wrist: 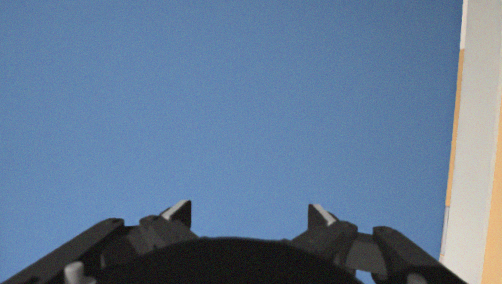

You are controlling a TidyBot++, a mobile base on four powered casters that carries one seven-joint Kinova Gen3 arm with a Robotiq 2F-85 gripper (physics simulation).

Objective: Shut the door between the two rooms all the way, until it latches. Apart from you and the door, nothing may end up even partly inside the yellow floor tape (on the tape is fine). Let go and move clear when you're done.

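Places are measured from the arm's base along level axes (x back, y up, z left), in centimetres.
Pixels of known places: gripper, between the fingertips: (249, 215).
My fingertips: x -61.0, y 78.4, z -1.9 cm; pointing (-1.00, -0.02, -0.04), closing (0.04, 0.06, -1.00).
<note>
Behind a point stands the place of what it marks.
The blue door (240, 110) {x -80.7, y 88.5, z 0.3 cm} fills most of the wrist view, its flat face in front of my gripper. Its right side ends near the right of the view, beside a pale frame strip. My gripper (249, 215) {x -61.0, y 78.4, z -1.9 cm} is open at the bottom of the view, fingers wide apart, with nothing between them. I cannot tell whether the fingertips touch the door. The yellow floor tape does not show in this view, and no handle or latch shows on the visible part of the door.
A whitish door frame (479, 125) {x -84.1, y 90.2, z -45.1 cm} runs up the right side. Tan wall (494, 225) {x -81.5, y 72.1, z -47.0 cm} shows at the far right edge, beyond the frame. A thin tan strip shows between the door and the frame.
</note>
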